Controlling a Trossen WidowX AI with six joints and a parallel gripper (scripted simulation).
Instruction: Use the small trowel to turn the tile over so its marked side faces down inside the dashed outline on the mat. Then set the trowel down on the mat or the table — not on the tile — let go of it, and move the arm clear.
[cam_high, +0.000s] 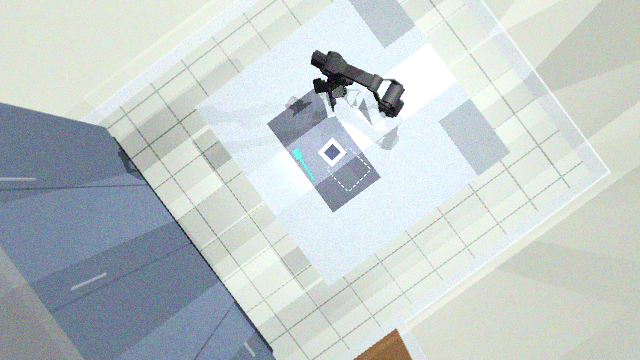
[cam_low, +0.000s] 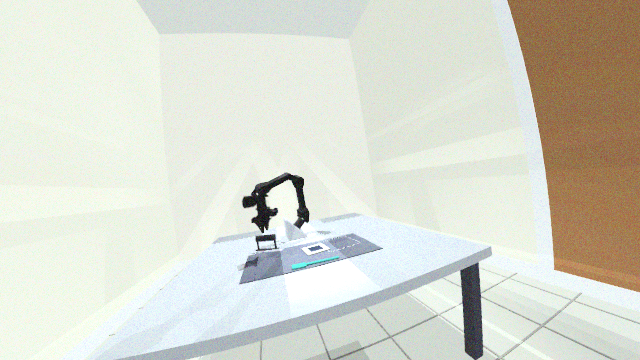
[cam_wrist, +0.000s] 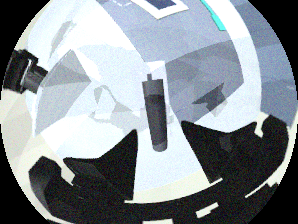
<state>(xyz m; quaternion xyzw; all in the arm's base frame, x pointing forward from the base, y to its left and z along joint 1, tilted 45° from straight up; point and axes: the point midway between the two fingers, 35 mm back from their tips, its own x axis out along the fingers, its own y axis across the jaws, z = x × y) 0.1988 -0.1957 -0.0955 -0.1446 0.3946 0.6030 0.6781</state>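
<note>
My gripper tip is 200 mm short of the grey mat, 210 mm to the right of it and 130 mm above it. Also, from my gripper tip: white tile (170 mm ahead, 250 mm to the left, 100 mm below); then teal trowel (340 mm ahead, 190 mm to the left, 100 mm below).
</note>
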